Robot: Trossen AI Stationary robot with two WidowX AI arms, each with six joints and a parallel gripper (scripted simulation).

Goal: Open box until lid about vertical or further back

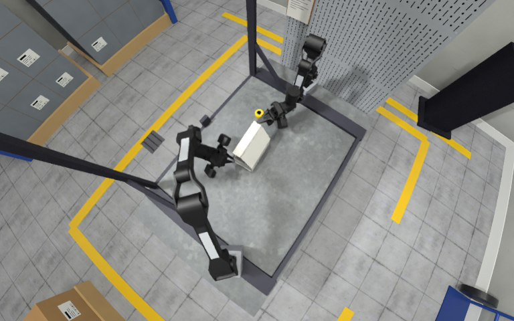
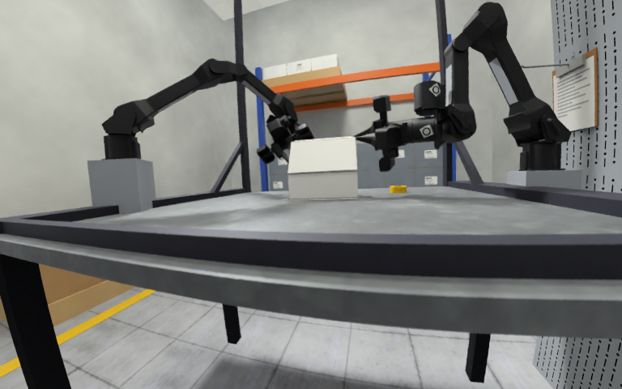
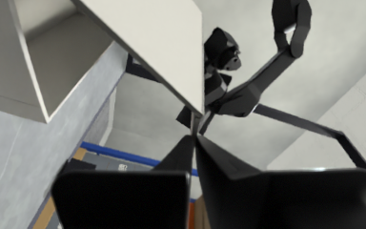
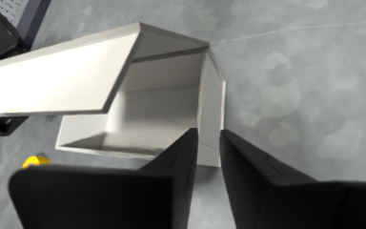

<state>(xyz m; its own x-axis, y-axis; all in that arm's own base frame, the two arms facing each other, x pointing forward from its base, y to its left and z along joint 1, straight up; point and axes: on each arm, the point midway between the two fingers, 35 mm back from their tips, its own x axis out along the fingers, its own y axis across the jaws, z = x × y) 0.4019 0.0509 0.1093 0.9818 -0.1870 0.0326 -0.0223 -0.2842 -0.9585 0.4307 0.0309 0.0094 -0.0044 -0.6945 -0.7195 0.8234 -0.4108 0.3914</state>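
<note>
The white box lies 70 mm ahead of my right hand, 110 mm to the left of it and 30 mm below it. Also, from my right hand: small yellow ring 10 mm ahead, 330 mm to the left, 120 mm below.
Right now my left hand is 12 cm to the left of the white box and 6 cm above it. From my left hand the other things lie so: small yellow ring (15 cm below, 11 cm to the left, 6 cm behind).
</note>
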